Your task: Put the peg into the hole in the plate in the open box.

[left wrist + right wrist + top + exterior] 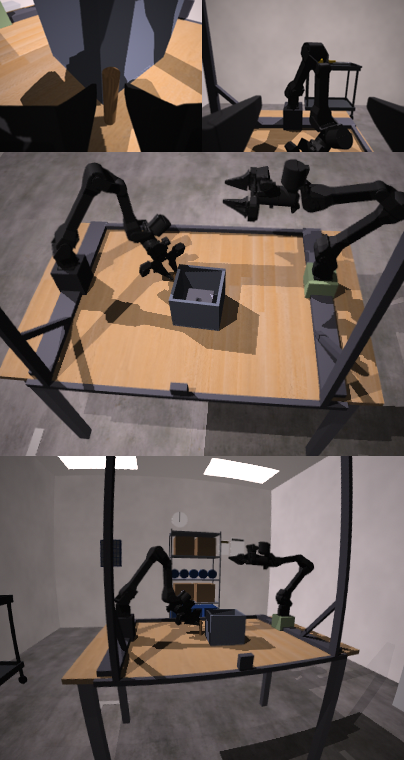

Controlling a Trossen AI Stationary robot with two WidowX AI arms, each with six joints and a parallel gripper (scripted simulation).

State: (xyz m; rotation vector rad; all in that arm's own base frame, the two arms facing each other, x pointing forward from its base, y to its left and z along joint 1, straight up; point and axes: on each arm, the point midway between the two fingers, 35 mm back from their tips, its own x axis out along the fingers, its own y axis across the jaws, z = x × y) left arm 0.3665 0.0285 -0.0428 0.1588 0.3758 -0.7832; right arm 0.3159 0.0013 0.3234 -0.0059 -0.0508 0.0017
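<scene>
The wooden peg is 3 cm below my left hand, 2 cm to the right of it and 2 cm behind it. From my left hand the other things lie so: pale plate (12 cm behind, 11 cm to the right, 3 cm below).
</scene>
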